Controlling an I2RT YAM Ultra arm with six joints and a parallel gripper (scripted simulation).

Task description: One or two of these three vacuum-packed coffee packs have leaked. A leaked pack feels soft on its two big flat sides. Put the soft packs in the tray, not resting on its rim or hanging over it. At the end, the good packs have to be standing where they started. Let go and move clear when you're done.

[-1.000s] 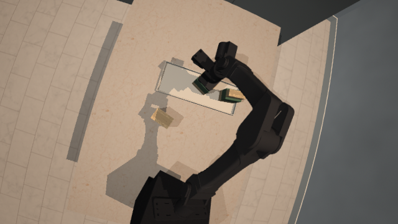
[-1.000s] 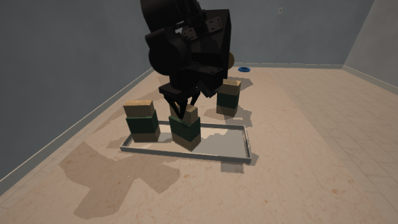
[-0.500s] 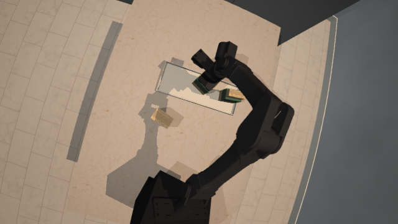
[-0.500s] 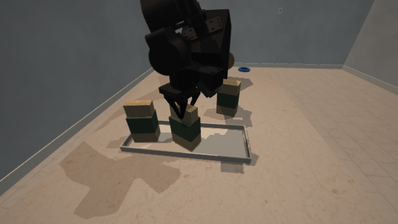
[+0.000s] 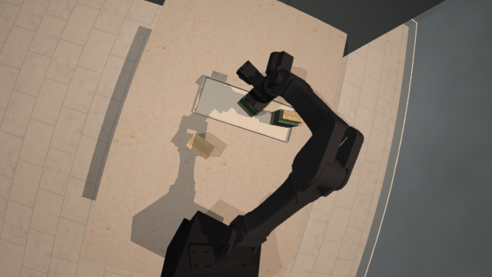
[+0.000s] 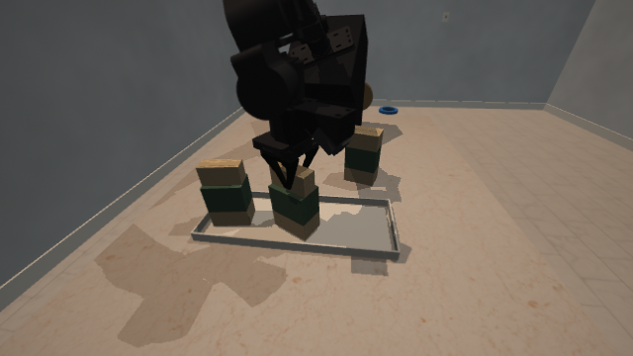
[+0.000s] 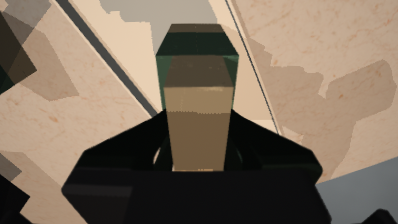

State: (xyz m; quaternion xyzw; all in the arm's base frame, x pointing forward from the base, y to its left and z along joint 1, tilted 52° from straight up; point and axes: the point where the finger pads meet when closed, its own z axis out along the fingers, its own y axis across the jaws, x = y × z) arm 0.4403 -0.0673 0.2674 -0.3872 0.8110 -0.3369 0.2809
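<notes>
My gripper is now 2 cm past the tray and 12 cm above it.
</notes>
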